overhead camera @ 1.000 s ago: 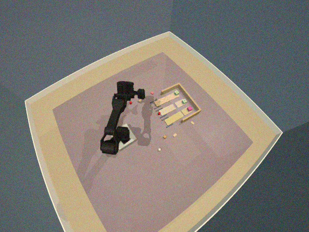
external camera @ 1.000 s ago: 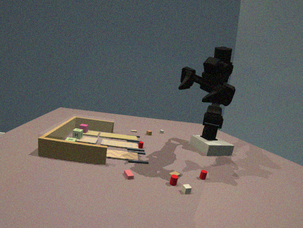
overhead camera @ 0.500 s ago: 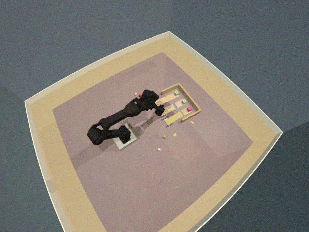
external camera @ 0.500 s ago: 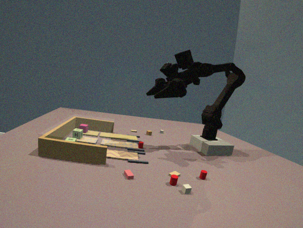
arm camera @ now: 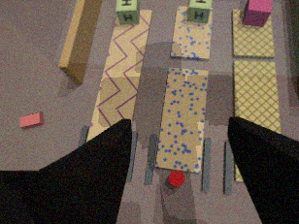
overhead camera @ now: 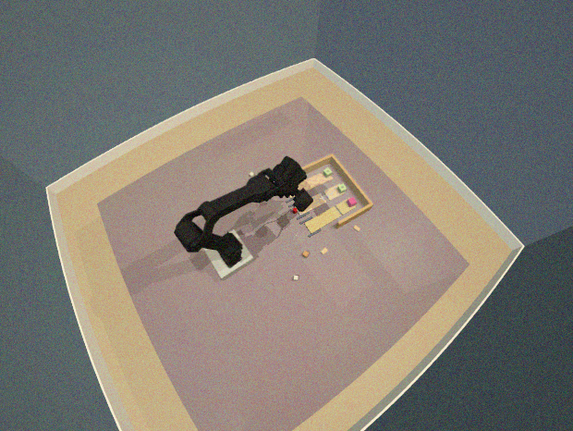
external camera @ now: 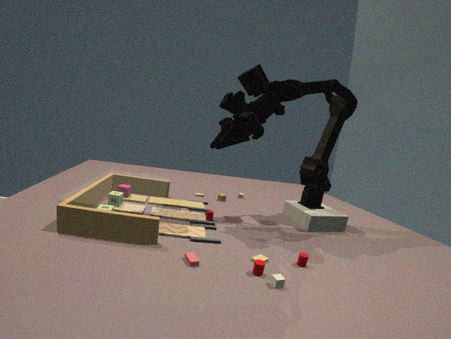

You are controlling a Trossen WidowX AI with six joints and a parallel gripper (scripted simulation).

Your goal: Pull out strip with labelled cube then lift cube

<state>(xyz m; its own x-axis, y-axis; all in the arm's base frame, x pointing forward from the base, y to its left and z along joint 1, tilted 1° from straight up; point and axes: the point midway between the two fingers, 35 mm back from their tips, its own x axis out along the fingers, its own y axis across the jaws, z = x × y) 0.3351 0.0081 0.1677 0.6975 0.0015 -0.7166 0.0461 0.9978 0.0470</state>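
The pink block lies 200 mm to the left of my gripper tip, 180 mm below it and 70 mm ahead of it.
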